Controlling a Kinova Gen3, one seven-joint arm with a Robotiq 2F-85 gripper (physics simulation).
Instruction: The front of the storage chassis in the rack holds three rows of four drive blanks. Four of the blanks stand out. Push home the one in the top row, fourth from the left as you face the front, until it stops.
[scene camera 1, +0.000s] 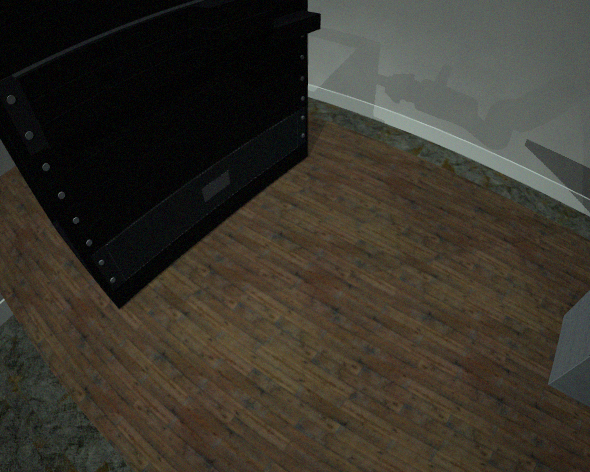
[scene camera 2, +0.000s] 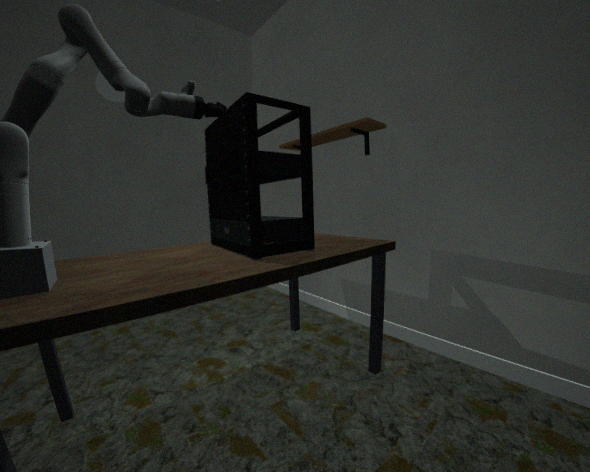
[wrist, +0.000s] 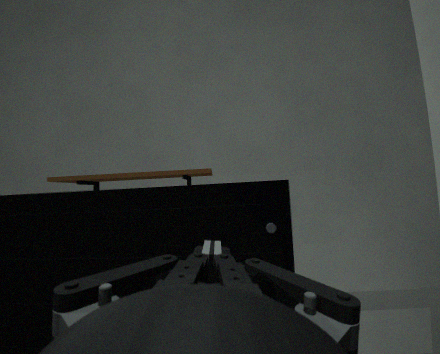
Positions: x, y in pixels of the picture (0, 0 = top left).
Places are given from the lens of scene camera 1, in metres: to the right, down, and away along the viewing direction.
black rack (scene camera 1: 138, 135): -0.20, -0.13, 0.44
